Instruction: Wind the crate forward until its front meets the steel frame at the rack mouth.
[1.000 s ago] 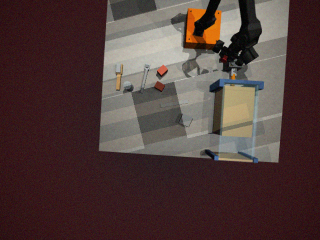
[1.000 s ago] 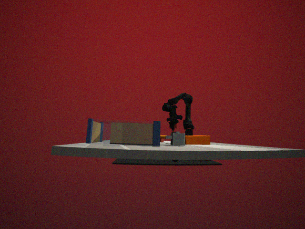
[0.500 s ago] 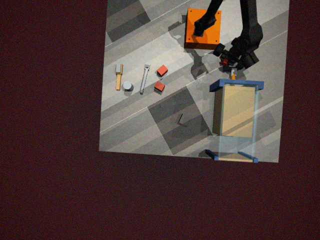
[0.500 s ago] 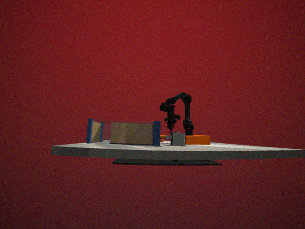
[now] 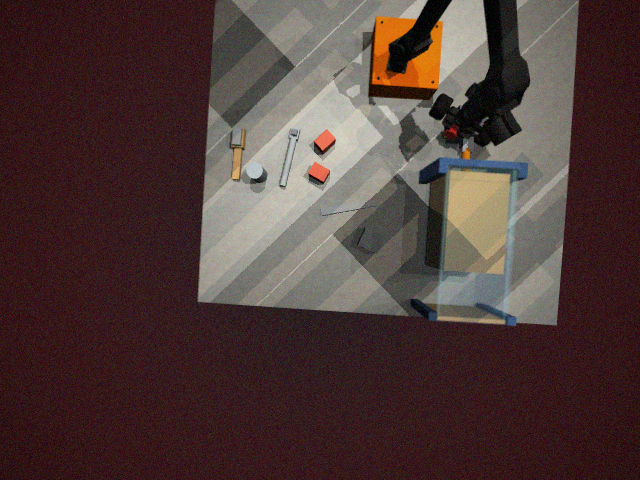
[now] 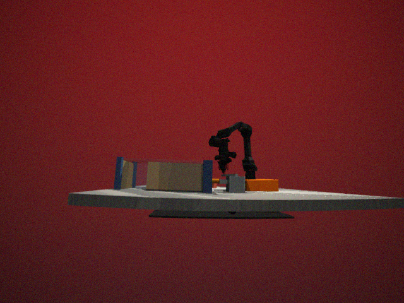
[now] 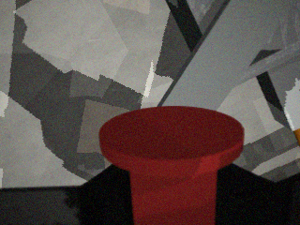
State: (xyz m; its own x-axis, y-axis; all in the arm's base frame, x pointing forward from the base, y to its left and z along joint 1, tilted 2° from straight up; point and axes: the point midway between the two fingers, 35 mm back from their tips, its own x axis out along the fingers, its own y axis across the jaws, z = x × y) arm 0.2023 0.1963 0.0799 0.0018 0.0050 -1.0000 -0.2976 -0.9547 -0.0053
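Now: the grey crank handle 20 mm behind my gripper tip, 30 mm to the left of it and 10 mm below it. Also, from my gripper tip: winch 80 mm behind, 70 mm to the left, 80 mm below; then red knob 20 mm above; then blue frame 90 mm ahead, 100 mm to the left, 10 mm below.
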